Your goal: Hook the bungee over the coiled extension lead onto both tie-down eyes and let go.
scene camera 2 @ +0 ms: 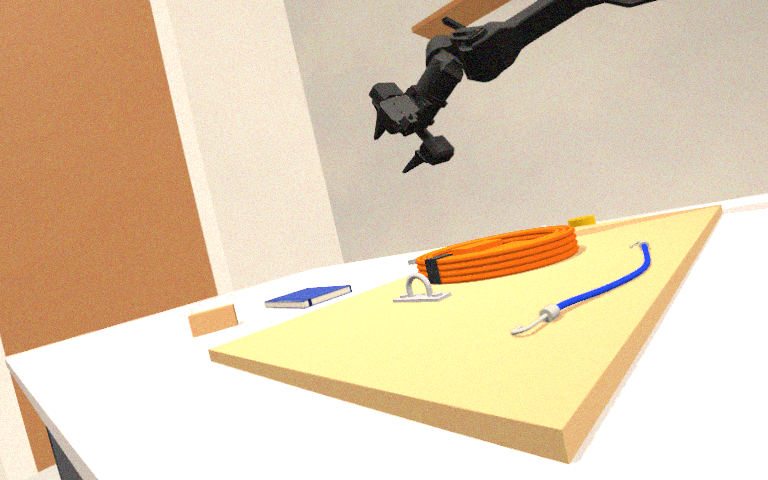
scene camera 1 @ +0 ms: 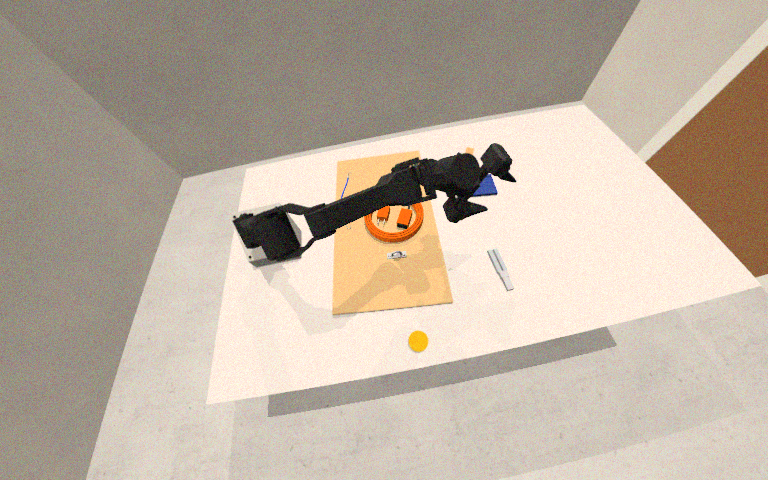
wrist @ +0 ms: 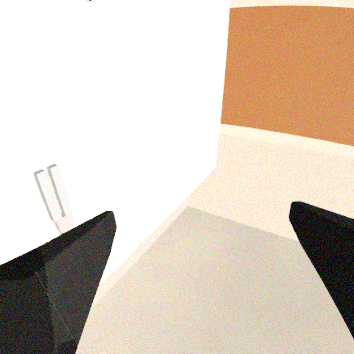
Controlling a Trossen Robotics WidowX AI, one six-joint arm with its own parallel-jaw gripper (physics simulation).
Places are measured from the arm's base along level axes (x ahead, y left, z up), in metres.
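Pixels of known places: gripper, fingertip midpoint: (scene camera 2: 389,155) (scene camera 1: 500,195) (wrist: 202,214).
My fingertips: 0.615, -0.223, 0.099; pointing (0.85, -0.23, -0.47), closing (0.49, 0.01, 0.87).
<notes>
Behind a point stands the place of what it marks, as x, y, z.
The blue bungee (scene camera 1: 344,187) (scene camera 2: 603,290) {0.264, 0.147, -0.111} lies loose on the wooden board (scene camera 1: 362,297) {0.224, -0.277, -0.113} (scene camera 2: 396,362) {0.365, 0.256, -0.113}, a metal hook at each end, beside the orange coiled lead (scene camera 1: 394,237) {0.370, -0.137, -0.085} (scene camera 2: 509,268) {0.355, 0.041, -0.106}. In scene camera 1 the arm covers part of the bungee and coil. One tie-down eye (scene camera 1: 397,255) {0.361, -0.187, -0.110} stands on the near side of the coil in scene camera 1. The other eye (scene camera 2: 421,297) {0.423, 0.112, -0.110} shows in scene camera 2 and is hidden by the arm in scene camera 1. My gripper (scene camera 1: 500,194) {0.615, -0.223, 0.099} (scene camera 2: 390,154) {0.615, -0.223, 0.099} (wrist: 202,214) {0.615, -0.223, 0.099} is open and empty, high above the table beyond the board, away from the bungee.
A blue notebook (scene camera 1: 488,186) {0.755, -0.042, -0.114} (scene camera 2: 308,295) {0.685, 0.005, -0.113} and a small wooden block (scene camera 1: 469,151) {0.767, 0.128, -0.095} (scene camera 2: 213,320) {0.750, 0.131, -0.109} lie beyond the board. A grey two-pronged tool (scene camera 1: 500,270) {0.627, -0.335, -0.114} (wrist: 56,192) {0.639, -0.302, -0.118} lies beside it. A yellow disc (scene camera 1: 417,341) {0.329, -0.437, -0.106} (scene camera 2: 581,220) {0.329, -0.411, -0.109} lies near a table edge.
</notes>
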